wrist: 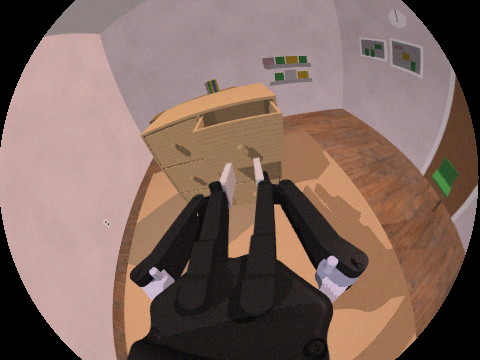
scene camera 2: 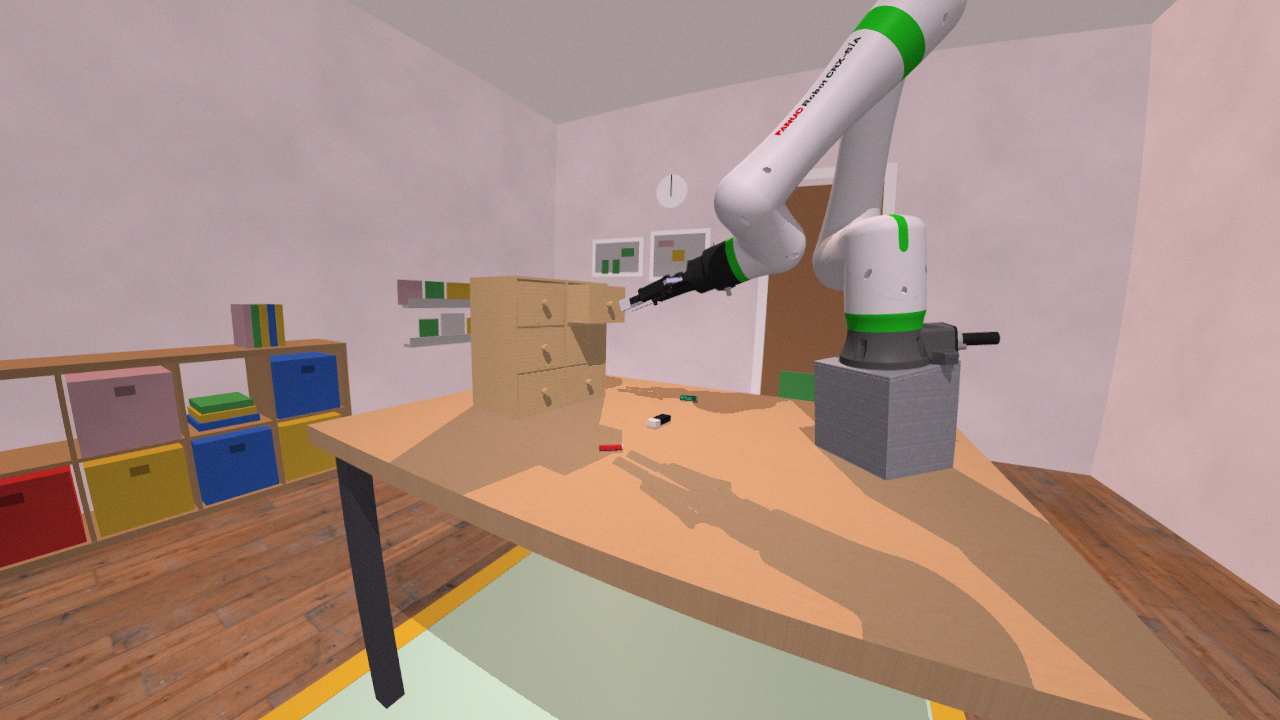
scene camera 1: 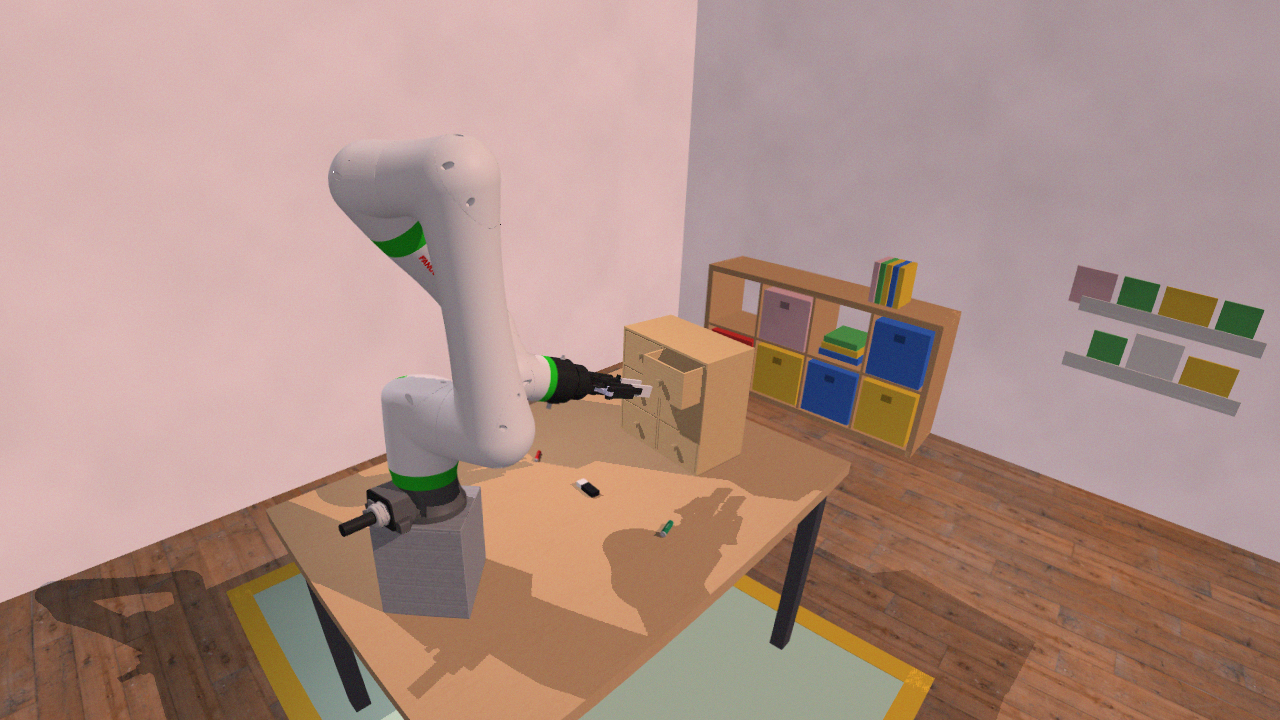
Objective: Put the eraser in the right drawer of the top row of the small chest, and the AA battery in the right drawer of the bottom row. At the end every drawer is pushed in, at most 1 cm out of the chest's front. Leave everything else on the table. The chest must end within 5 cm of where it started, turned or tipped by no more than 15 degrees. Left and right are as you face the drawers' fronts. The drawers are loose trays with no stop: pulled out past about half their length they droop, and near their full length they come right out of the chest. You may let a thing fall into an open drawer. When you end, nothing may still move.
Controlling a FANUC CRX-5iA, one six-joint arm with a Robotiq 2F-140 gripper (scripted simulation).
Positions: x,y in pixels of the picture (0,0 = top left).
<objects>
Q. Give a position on a drawer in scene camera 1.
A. At 688,419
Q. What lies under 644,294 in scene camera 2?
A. The gripper.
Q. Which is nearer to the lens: the wooden chest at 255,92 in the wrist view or the drawer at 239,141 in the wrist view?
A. The drawer.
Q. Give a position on a drawer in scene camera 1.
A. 636,346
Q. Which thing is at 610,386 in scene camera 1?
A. The gripper.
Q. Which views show the wooden chest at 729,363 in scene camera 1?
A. The wrist view, scene camera 2 and scene camera 1: all of them.
</objects>
